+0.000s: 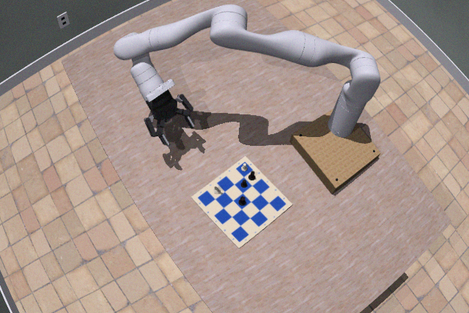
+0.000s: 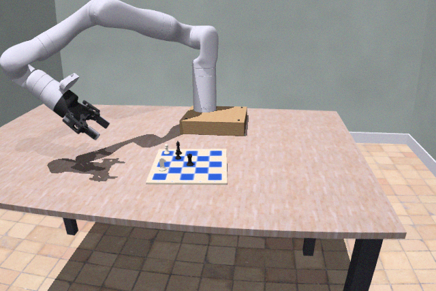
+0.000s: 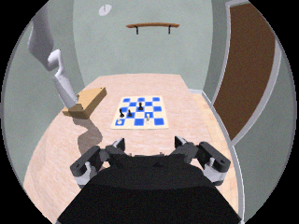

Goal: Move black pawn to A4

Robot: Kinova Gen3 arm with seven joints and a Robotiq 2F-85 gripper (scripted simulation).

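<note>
The black pawn is 210 mm to the left of my hand, 110 mm below it and 70 mm behind it. Round my hand: white pawn 170 mm to the left, 110 mm below, 110 mm behind; then white knight 170 mm to the left, 110 mm below, 10 mm ahead; then chessboard 240 mm to the left, 130 mm below, 20 mm behind.
</note>
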